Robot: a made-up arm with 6 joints.
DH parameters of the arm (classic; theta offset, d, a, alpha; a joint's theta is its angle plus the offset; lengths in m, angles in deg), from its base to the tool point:
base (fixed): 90 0.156 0 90
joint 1: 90 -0.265 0.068 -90
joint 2: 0 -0.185 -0.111 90
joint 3: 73.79 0 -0.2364 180
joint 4: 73.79 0.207 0.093 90
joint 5: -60.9 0 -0.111 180
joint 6: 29.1 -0.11 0.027 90
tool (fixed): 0 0.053 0 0
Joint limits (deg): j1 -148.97..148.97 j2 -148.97..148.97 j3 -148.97..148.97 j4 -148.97..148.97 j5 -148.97..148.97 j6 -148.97..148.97
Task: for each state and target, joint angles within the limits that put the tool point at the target. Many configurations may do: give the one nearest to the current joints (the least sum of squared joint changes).
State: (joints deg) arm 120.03 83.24 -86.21 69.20 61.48 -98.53
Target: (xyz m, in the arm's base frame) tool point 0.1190 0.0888 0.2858
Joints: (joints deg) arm 98.66 110.59 -122.82 86.84 42.95 -87.08
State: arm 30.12 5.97 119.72 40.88 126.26 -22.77
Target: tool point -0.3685 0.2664 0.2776
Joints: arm 32.39 37.37 71.35 0.41 122.07 -45.12
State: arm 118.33 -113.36 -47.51 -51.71 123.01 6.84
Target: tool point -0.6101 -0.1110 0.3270
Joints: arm 93.95 -66.77 -46.26 -58.56 126.88 2.42
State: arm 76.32 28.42 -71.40 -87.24 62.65 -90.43
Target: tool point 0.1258 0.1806 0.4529
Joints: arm 104.43 76.48 -52.09 -98.50 73.92 -97.39
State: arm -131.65 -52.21 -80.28 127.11 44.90 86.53
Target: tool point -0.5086 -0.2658 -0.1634
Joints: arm -102.67 -16.22 -54.88 112.92 55.41 97.50
